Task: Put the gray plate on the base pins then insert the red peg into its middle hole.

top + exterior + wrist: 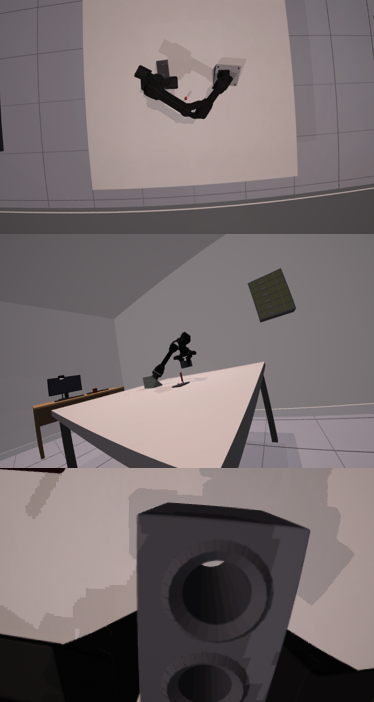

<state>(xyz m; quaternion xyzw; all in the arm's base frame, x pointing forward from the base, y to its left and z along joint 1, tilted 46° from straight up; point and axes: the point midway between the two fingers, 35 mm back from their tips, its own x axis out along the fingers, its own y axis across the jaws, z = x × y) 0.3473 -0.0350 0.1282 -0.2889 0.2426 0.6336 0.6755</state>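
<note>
The dark flat base is 110 mm to the right of my gripper tip and 110 mm below it. From my gripper tip the other things lie so: gray plate: 30 mm above; red peg: 130 mm behind, 70 mm to the left, 80 mm below.
</note>
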